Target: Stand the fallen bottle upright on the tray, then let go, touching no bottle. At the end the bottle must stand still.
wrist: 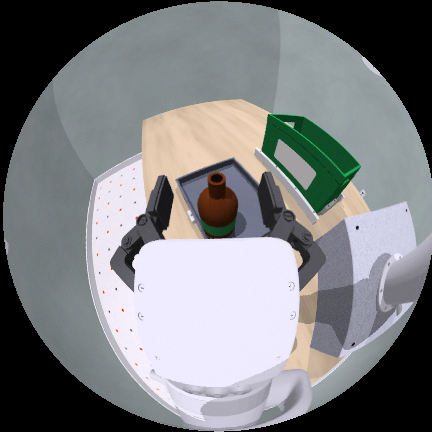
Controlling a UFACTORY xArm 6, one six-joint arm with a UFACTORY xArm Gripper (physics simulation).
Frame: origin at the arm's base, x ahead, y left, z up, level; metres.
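Seen in the pictures: gripper, fingertip midpoint: [214,181].
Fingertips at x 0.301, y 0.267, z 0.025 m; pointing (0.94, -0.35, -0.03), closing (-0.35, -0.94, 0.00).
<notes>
Pixels of each thing's middle, then the offset from my fingertips to it. "pt": a spot on its surface instead. Level surfaces: height alone.
- brown bottle, body centre: [217,206] 0.051 m ahead, 0.020 m right, 0.130 m down
- grey tray, surface spot: [252,194] pt 0.098 m ahead, 0.137 m right, 0.207 m down
- green crate, body centre: [310,157] 0.114 m ahead, 0.353 m right, 0.125 m down
- pale rail, body centre: [283,179] 0.108 m ahead, 0.254 m right, 0.197 m down
- wooden table, surface height: 0.212 m down
A brown bottle [218,204] with a green band stands upright on the grey tray [252,194], its open mouth facing up toward the camera. Its lower end is hidden behind the white gripper housing. My gripper [214,181] is wide open, with one black finger out to each side of the bottle in the view. Gaps show between the fingers and the bottle, and neither finger touches it. The near part of the tray is hidden by the housing.
A green crate [312,159] stands at the right behind a pale rail [287,185]. A white dotted board [107,220] runs along the left edge of the wooden table [200,127]. The grey robot base plate [370,250] is at the right.
</notes>
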